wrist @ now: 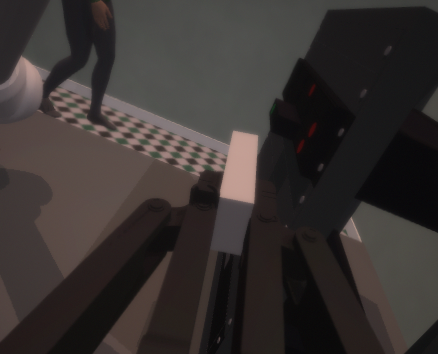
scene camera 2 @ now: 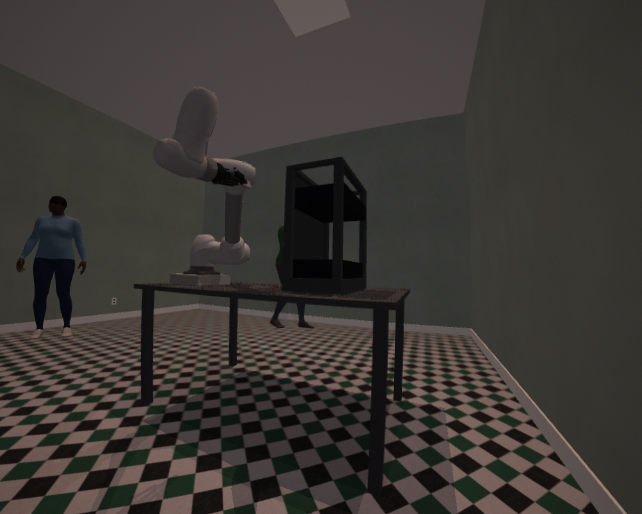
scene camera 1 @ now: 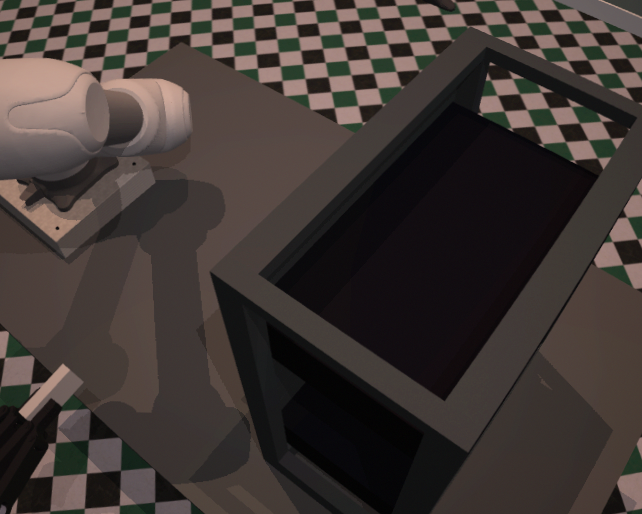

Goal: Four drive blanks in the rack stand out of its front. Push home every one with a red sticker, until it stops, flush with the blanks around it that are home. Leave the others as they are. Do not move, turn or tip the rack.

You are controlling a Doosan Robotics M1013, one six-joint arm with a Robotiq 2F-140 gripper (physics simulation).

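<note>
The dark rack (scene camera 1: pixel 342 169) (scene camera 2: pixel 338 224) (wrist: pixel 350 55) stands upright on the table. Its front shows obliquely at the right of the wrist view. There a blank with a green sticker (wrist: pixel 287 119) stands well out. Three red stickers, an upper one (wrist: pixel 312 90), a middle one (wrist: pixel 312 130) and a lower one (wrist: pixel 300 146), sit on blanks that look about level with the face, though the slant and dark hide small steps. My gripper (scene camera 1: pixel 51 391) (scene camera 2: pixel 245 183) (wrist: pixel 240 155) is shut and empty, with a pale block at its tips, off to the side of the rack and apart from it. The front is hidden in both scene views.
The table (scene camera 1: pixel 241 133) (scene camera 2: pixel 257 293) (wrist: pixel 95 150) carries the rack and my arm's pale base (scene camera 1: pixel 117 208) (scene camera 2: pixel 182 278). My arm (scene camera 1: pixel 42 117) (scene camera 2: pixel 195 123) is raised beside the rack. A person in blue (scene camera 2: pixel 55 235) stands at the left; another person (scene camera 2: pixel 280 246) (wrist: pixel 82 55) stands behind the table.
</note>
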